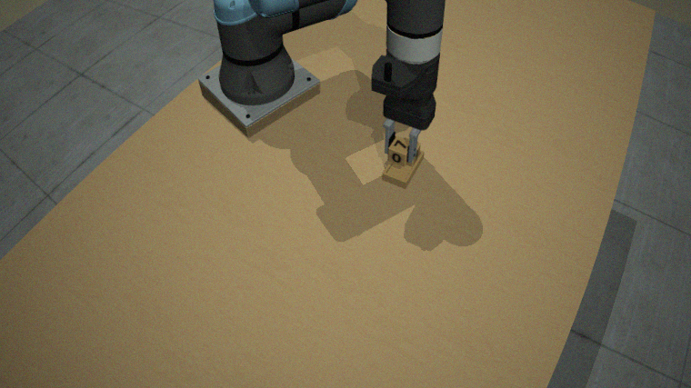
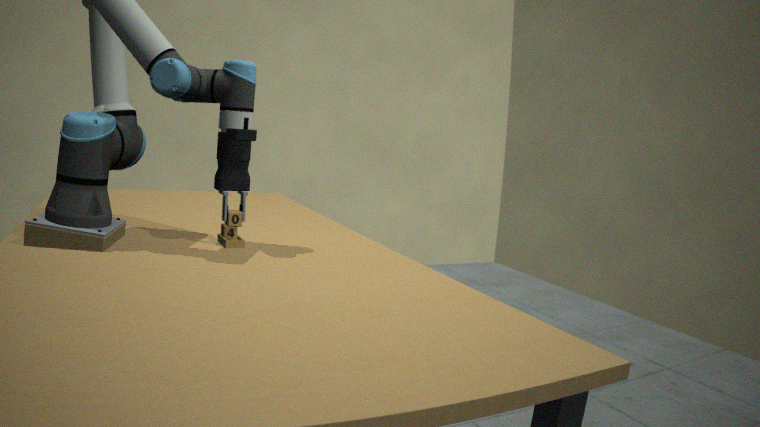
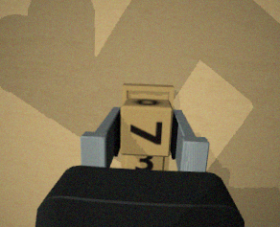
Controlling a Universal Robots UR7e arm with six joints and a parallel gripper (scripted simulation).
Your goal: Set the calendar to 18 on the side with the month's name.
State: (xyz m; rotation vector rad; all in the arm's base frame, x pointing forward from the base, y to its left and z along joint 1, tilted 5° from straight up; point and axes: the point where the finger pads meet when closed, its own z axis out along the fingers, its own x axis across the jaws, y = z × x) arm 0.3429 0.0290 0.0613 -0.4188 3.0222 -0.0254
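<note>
Right now the wooden tray is 60 mm below my hand, 20 mm to the left of it and 10 mm behind it.
</note>
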